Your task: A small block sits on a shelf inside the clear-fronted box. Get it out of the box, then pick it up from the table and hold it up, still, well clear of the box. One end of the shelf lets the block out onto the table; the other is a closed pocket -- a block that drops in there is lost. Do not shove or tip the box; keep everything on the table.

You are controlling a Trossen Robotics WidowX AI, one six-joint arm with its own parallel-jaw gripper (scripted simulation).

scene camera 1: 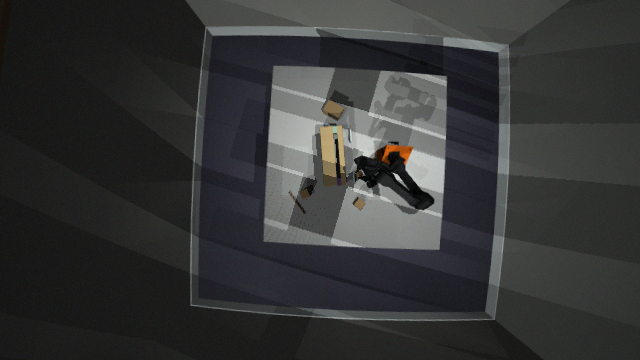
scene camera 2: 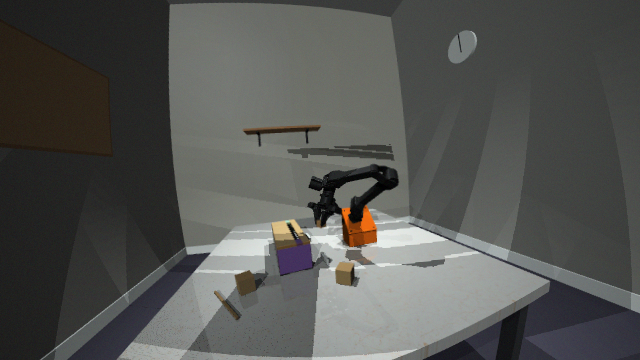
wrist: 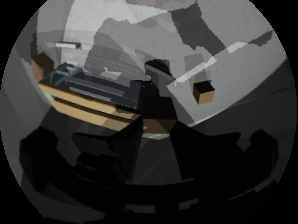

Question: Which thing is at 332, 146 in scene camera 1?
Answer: A box.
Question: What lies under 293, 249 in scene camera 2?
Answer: A box.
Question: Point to a tan block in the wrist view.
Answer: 158, 116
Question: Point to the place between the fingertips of my gripper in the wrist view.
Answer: At 155, 118
